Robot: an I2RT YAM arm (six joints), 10 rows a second.
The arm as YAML. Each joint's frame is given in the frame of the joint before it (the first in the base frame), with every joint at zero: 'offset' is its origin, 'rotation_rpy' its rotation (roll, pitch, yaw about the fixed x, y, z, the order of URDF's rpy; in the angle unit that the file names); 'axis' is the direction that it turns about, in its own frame. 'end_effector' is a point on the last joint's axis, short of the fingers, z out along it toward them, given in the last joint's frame.
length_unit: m
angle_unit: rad
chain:
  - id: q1
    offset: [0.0, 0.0, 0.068]
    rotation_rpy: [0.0, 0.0, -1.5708]
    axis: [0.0, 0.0, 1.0]
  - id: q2
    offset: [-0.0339, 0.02, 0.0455]
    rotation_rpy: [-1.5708, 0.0, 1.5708]
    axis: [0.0, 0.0, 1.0]
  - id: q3
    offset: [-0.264, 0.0, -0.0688]
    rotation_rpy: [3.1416, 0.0, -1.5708]
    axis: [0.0, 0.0, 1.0]
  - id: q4
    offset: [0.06, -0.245, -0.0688]
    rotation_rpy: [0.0, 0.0, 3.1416]
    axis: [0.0, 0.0, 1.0]
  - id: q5
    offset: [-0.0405, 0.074, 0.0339]
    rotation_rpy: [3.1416, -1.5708, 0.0]
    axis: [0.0, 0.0, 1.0]
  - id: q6
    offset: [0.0, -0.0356, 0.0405]
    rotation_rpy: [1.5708, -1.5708, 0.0]
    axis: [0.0, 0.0, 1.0]
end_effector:
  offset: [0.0, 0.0, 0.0]
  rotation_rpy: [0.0, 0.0, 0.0]
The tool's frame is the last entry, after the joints.
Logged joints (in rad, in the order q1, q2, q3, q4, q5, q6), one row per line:
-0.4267 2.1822 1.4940 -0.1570 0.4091 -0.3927
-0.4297 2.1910 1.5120 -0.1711 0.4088 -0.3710
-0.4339 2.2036 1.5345 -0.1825 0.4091 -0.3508
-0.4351 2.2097 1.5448 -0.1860 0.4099 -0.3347
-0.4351 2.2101 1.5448 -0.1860 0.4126 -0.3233
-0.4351 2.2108 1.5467 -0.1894 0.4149 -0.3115
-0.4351 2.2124 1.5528 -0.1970 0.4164 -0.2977
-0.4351 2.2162 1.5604 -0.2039 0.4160 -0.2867
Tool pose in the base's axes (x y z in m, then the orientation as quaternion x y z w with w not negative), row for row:
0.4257 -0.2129 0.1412 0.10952 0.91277 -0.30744 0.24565
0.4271 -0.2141 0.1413 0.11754 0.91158 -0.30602 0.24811
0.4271 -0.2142 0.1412 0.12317 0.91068 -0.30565 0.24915
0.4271 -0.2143 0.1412 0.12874 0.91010 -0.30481 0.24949
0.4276 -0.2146 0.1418 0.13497 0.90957 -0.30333 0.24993
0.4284 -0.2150 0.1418 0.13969 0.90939 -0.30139 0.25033
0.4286 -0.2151 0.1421 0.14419 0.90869 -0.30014 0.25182
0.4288 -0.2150 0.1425 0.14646 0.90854 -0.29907 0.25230
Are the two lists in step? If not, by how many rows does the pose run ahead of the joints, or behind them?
The pose runs 2 rows ahead of the joints: the pose in row i belongs to the joints in row i + 2.
